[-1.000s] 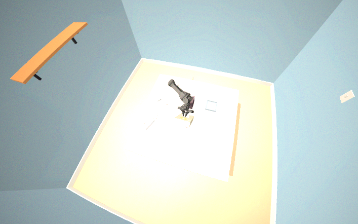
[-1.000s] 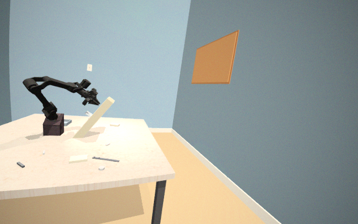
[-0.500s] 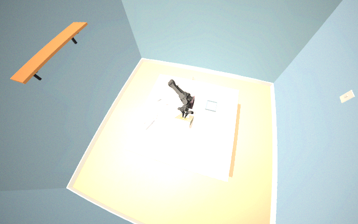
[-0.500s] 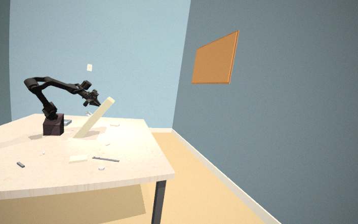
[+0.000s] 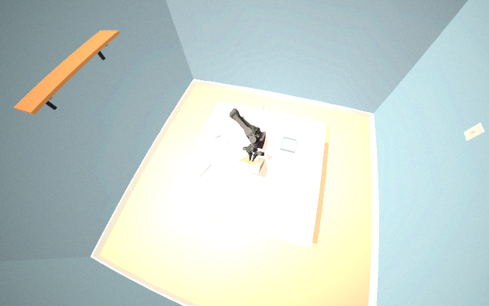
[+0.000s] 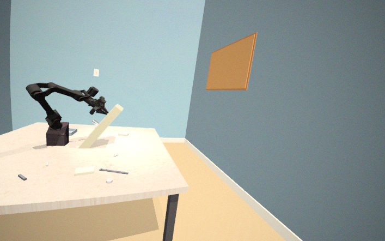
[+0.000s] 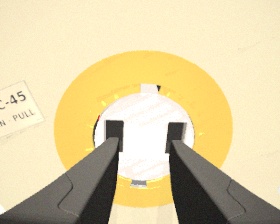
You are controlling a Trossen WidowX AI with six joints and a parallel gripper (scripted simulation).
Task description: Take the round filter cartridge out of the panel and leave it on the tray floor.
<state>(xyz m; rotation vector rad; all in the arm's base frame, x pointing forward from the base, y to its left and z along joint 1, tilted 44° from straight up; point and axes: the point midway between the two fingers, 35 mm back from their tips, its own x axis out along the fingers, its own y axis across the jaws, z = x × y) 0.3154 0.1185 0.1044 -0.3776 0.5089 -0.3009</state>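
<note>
My gripper tip is 20 mm short of the white filter cartridge and 10 mm above it. Round my gripper tip: cream service panel (30 mm behind, 90 mm below); tray (410 mm behind, 270 mm to the left, 260 mm below).
</note>
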